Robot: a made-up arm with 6 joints.
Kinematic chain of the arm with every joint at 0, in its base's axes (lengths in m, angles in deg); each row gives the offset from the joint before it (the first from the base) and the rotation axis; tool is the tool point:
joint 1: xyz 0 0 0.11 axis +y
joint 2: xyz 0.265 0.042 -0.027 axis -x
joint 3: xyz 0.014 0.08 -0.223 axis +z
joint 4: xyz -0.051 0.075 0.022 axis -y
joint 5: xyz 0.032 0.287 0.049 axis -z
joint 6: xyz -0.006 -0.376 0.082 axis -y
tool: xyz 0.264 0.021 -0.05
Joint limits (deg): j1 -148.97..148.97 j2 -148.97..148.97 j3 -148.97..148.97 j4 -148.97..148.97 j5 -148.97..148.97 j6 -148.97..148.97
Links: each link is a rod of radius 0.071 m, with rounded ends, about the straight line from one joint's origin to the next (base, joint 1, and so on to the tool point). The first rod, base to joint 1, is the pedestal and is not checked.
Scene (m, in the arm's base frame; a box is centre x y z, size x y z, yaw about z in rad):
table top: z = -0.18
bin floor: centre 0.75 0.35 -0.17 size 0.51 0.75 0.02 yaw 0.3
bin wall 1: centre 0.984 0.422 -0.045 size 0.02 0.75 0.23 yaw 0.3
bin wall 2: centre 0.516 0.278 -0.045 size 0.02 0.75 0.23 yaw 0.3
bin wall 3: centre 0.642 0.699 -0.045 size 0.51 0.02 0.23 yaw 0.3
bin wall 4: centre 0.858 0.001 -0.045 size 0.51 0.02 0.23 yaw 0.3
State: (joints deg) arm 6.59 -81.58 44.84 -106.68 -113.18 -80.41
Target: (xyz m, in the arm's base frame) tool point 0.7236 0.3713 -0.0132
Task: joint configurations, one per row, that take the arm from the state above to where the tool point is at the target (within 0.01 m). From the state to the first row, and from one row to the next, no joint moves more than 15 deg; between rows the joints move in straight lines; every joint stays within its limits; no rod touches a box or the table.
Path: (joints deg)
1: -8.19 -73.69 35.15 -101.44 -108.61 -82.28
2: -22.97 -65.80 25.46 -96.19 -104.04 -84.14
3: -37.75 -57.92 15.77 -90.95 -99.48 -86.01
4: -52.53 -50.03 6.08 -85.70 -94.91 -87.87
5: -67.31 -42.14 -3.61 -80.46 -90.34 -89.74
6: -82.09 -34.25 -13.30 -75.22 -85.77 -91.60
7: -76.08 -23.35 -10.38 -67.74 -90.34 -100.68
8: -70.07 -12.44 -7.46 -60.27 -94.90 -109.76
9: -64.06 -1.53 -4.54 -52.79 -99.47 -118.84
10: -50.52 1.55 -1.35 -60.09 -100.88 -115.37

